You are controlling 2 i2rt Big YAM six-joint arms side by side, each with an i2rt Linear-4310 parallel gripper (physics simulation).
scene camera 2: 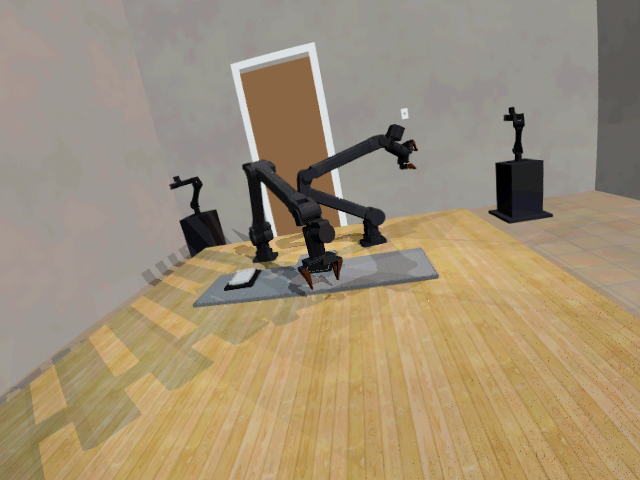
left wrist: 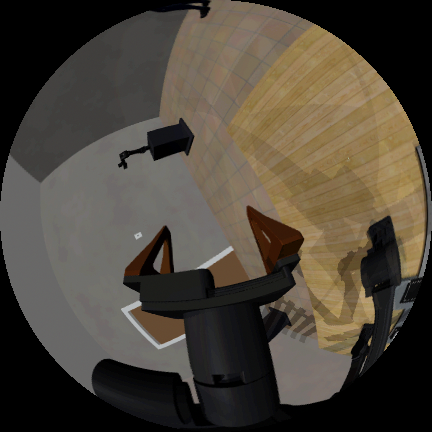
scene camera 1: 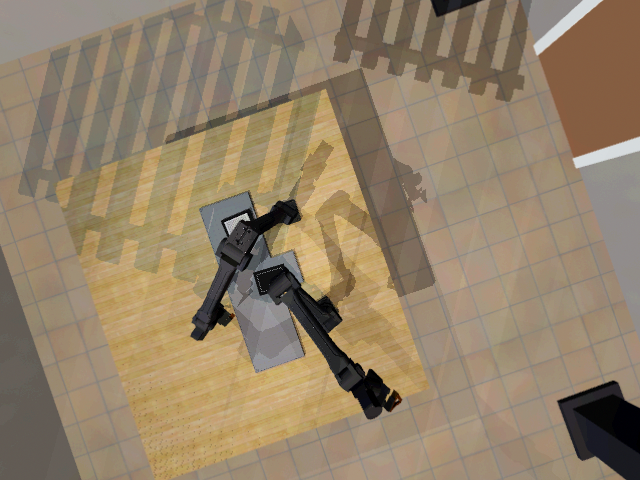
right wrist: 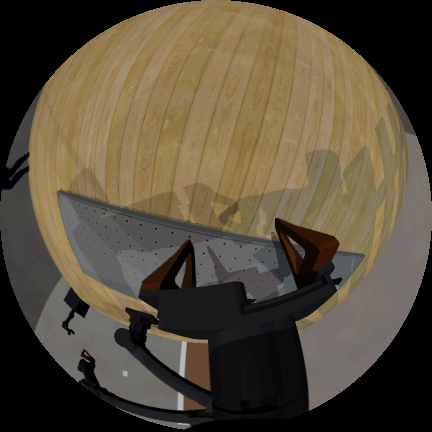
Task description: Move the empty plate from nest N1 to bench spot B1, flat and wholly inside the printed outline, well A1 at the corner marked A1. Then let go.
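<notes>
A white plate lies flat in a black square frame near one end of the grey board. A black square with a white dotted edge sits near the board's middle, partly hidden by the arm in scene camera 1. Labels N1, B1 and A1 cannot be read. My right gripper is open and empty, fingers down above the board's middle, apart from the plate. My left gripper is open and empty, raised high and away from the board.
The board lies on a wooden table. The arms' links reach over parts of the board in scene camera 1. Two dark pedestals with small arms stand beyond the table. Striped shadows cross the table.
</notes>
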